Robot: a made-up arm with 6 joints. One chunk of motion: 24 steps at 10 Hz.
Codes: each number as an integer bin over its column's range. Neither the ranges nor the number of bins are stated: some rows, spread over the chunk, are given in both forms.
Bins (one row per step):
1: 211 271 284 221 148 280
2: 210 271 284 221 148 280
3: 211 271 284 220 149 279
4: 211 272 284 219 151 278
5: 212 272 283 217 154 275
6: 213 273 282 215 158 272
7: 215 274 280 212 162 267
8: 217 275 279 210 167 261
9: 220 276 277 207 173 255
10: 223 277 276 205 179 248
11: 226 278 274 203 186 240
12: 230 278 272 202 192 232
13: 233 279 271 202 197 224
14: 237 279 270 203 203 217
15: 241 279 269 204 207 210
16: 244 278 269 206 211 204
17: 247 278 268 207 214 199
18: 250 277 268 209 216 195
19: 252 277 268 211 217 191
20: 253 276 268 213 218 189
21: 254 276 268 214 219 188
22: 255 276 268 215 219 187
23: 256 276 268 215 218 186
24: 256 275 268 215 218 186
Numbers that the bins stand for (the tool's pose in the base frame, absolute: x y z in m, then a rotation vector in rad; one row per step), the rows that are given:
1: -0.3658 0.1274 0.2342 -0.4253 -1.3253 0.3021
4: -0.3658 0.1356 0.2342 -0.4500 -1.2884 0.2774
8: -0.3164 0.1603 0.1932 -0.5610 -1.0911 0.0678
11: -0.2425 0.1849 0.1521 -0.6473 -0.8568 -0.1911
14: -0.1521 0.1932 0.1192 -0.6473 -0.6473 -0.4747
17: -0.0699 0.1849 0.1027 -0.5979 -0.5116 -0.6966
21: -0.0123 0.1685 0.1027 -0.5116 -0.4500 -0.8322
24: 0.0041 0.1603 0.1027 -0.4993 -0.4623 -0.8568
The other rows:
2: -0.3740 0.1274 0.2342 -0.4253 -1.3253 0.3021
3: -0.3658 0.1274 0.2342 -0.4377 -1.3130 0.2897
5: -0.3575 0.1356 0.2260 -0.4747 -1.2514 0.2404
6: -0.3493 0.1438 0.2178 -0.4993 -1.2021 0.2034
7: -0.3329 0.1521 0.2014 -0.5363 -1.1527 0.1418
9: -0.2918 0.1685 0.1767 -0.5979 -1.0171 -0.0062
10: -0.2671 0.1767 0.1685 -0.6226 -0.9432 -0.0925
12: -0.2096 0.1849 0.1356 -0.6596 -0.7829 -0.2897
13: -0.1849 0.1932 0.1274 -0.6596 -0.7212 -0.3884
15: -0.1192 0.1932 0.1110 -0.6349 -0.5979 -0.5610
16: -0.0945 0.1849 0.1110 -0.6103 -0.5486 -0.6349
18: -0.0452 0.1767 0.1027 -0.5733 -0.4870 -0.7459
19: -0.0288 0.1767 0.1027 -0.5486 -0.4747 -0.7952
20: -0.0205 0.1685 0.1027 -0.5240 -0.4623 -0.8199
22: -0.0041 0.1685 0.1027 -0.4993 -0.4500 -0.8445
23: 0.0041 0.1685 0.1027 -0.4993 -0.4623 -0.8568

